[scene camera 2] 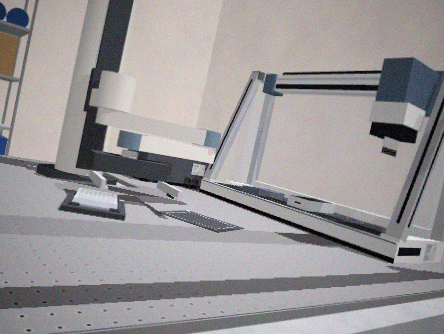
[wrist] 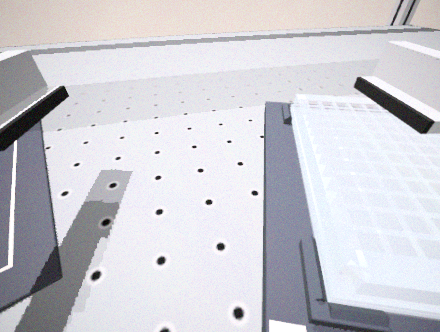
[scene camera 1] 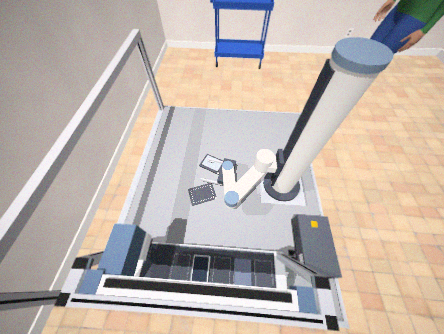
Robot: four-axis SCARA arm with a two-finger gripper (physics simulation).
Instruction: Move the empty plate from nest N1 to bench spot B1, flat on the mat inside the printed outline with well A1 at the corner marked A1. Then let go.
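Frame: origin at the arm's base, x down, y left, z ahead, level; millimetres.
Seen in the pictures: gripper, fingertip midpoint: (scene camera 2: 143, 190) (wrist: 214, 68) (scene camera 1: 204, 168); arm's base, link origin: (scene camera 2: 77, 177) (scene camera 1: 281, 184).
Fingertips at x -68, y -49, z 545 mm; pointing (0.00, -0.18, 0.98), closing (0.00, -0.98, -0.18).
Note:
Pixels of each thing's middle, then the offset from my fingertips to it. "pt": a spot on its surface instead. Level surfaces: height alone.
- dark nest, body centre: (wrist: 383, 179) (scene camera 2: 95, 203) (scene camera 1: 212, 163) dx +47, dy -78, dz -47 mm
- dark mat, surface height: dx +54 mm
- gantry head, surface spot: (scene camera 2: 402, 90) pt dx -350, dy +514, dz +222 mm
- dark box, surface spot: (scene camera 2: 185, 170) pt dx -8, dy +474, dz -580 mm
The clear, whitish empty plate (scene camera 1: 210, 163) (scene camera 2: 95, 198) (wrist: 372, 210) sits in the dark nest (scene camera 1: 209, 169) (scene camera 2: 95, 212) (wrist: 282, 200) and looks flat. The dark mat (scene camera 1: 202, 194) (scene camera 2: 202, 220) (wrist: 30, 245) with its white printed outline lies beside the nest, with a gap between them and no plate on it. My gripper (scene camera 1: 211, 171) (scene camera 2: 133, 184) (wrist: 214, 68) is open and empty, above the bench. In the wrist view the right finger is over the plate's far part and the left finger over the mat's side. The A1 marks are not readable.
A framed deck unit (scene camera 1: 200, 287) (scene camera 2: 300, 232) with a gantry head (scene camera 2: 402, 90) stands past the mat. A dark box (scene camera 1: 316, 245) (scene camera 2: 185, 170) stands near the deck. The arm's thick column (scene camera 1: 325, 115) (scene camera 2: 77, 110) rises from the bench. A blue cart (scene camera 1: 240, 48) and a person (scene camera 1: 420, 12) are beyond.

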